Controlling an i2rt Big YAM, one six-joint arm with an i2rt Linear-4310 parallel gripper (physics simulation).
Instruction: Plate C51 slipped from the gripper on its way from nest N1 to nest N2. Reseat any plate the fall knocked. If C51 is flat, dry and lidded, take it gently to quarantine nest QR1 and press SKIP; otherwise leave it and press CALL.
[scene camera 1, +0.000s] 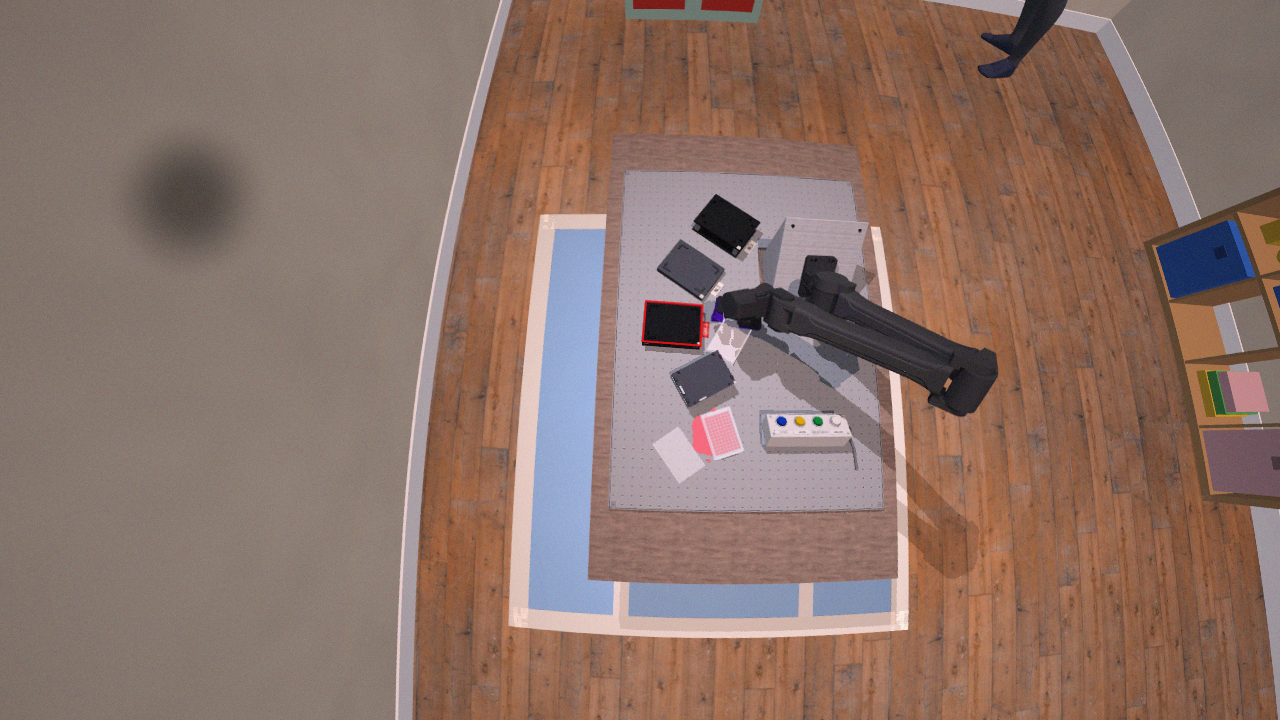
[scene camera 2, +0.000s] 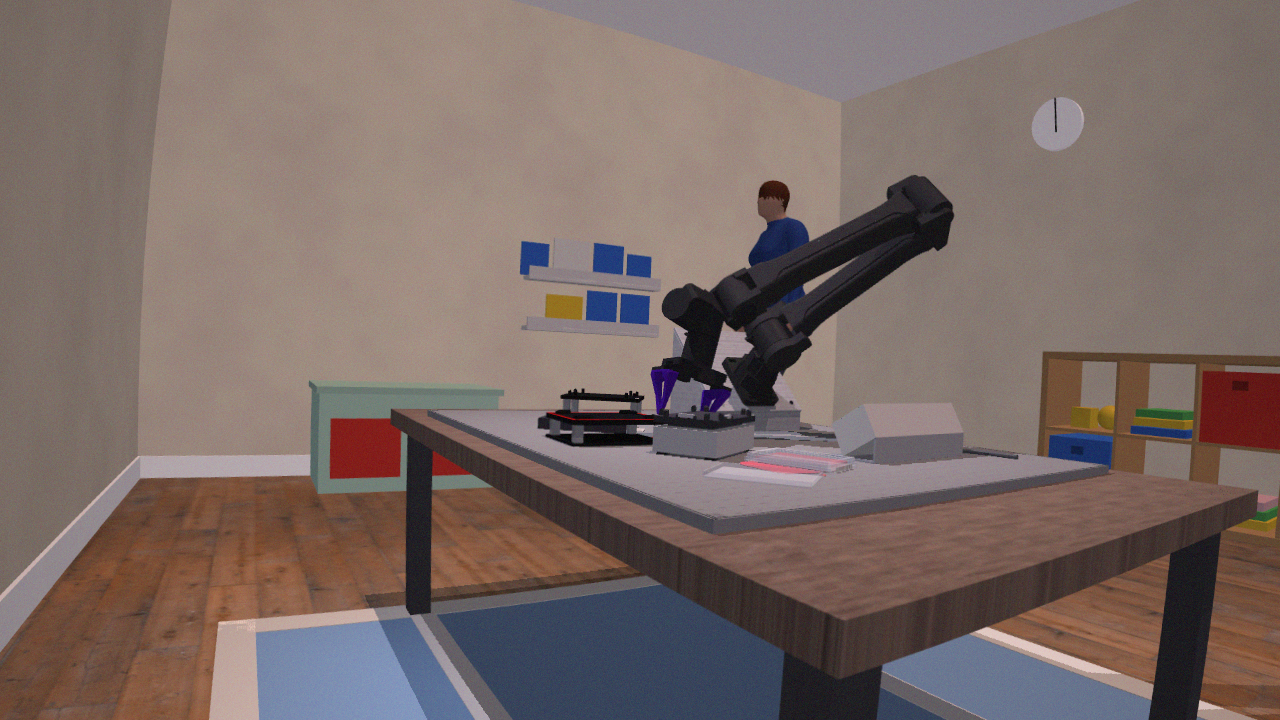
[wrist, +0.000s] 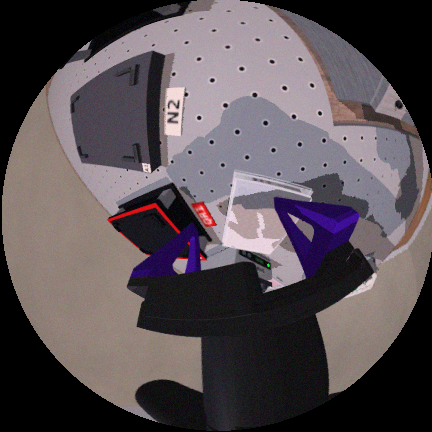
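Note:
A clear, pale plate, apparently C51, lies on the pegboard between nest QR1 and the arm; its marking, lid and any wetness cannot be made out for sure. My gripper is open, its purple fingers low around the plate's near part and nothing held. Red-edged nest QR1 stands beside it. Dark grey nest N2 shows no plate on top. Black nest N1 stands beyond it. A button box has blue, yellow, green and white buttons.
A shaker stands next to QR1, partly behind the gripper in the wrist view. A pink-gridded plate lies partly over a red patch beside a white sheet. A pale slanted panel stands near the arm's base.

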